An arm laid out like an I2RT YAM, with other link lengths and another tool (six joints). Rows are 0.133 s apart.
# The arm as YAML. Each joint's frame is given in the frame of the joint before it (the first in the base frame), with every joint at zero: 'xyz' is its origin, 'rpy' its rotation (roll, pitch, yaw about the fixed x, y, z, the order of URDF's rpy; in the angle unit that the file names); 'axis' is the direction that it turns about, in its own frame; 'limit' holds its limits. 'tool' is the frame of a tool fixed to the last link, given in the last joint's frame.
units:
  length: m
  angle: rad
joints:
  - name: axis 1
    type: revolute
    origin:
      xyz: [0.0, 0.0, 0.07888]
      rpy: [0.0, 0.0, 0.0]
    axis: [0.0, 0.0, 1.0]
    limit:
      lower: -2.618
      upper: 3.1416
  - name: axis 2
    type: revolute
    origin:
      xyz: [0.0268, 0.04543, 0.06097]
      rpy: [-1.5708, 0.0, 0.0]
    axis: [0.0, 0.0, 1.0]
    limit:
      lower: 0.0
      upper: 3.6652
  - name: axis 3
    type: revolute
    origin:
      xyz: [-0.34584, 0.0, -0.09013]
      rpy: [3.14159, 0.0, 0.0]
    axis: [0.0, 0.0, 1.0]
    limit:
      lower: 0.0
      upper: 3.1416
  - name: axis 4
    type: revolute
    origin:
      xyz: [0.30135, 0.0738, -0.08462]
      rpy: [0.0, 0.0, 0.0]
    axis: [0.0, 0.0, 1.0]
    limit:
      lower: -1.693
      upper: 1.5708
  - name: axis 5
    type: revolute
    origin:
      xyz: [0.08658, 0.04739, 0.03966]
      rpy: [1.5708, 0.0, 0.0]
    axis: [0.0, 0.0, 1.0]
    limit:
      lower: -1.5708
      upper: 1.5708
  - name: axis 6
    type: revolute
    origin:
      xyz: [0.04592, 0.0, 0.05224]
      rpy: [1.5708, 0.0, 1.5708]
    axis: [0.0, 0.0, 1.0]
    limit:
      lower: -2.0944
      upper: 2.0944
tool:
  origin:
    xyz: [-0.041, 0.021, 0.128]
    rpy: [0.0, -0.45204, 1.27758]
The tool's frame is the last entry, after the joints.
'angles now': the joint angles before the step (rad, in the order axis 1, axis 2, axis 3, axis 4, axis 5, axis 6). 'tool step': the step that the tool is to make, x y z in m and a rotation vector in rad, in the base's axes. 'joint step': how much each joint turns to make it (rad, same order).
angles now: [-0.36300 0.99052 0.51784 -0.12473 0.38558 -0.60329]
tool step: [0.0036 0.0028 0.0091 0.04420 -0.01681 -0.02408]
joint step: [0.00268 0.00736 0.04447 -0.05883 -0.00507 0.05832]
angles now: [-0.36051 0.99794 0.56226 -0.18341 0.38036 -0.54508]
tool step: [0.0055 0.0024 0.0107 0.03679 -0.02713 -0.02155]
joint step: [0.00433 0.00729 0.04069 -0.04107 -0.00464 0.05467]
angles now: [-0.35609 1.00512 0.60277 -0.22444 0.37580 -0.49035]
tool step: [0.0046 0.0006 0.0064 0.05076 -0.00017 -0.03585]
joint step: [-0.00027 0.03048 0.05472 -0.06524 -0.00034 0.06391]
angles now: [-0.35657 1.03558 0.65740 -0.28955 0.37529 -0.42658]
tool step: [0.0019 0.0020 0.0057 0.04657 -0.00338 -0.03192]
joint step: [-0.00011 0.01682 0.04298 -0.06075 -0.00372 0.05889]
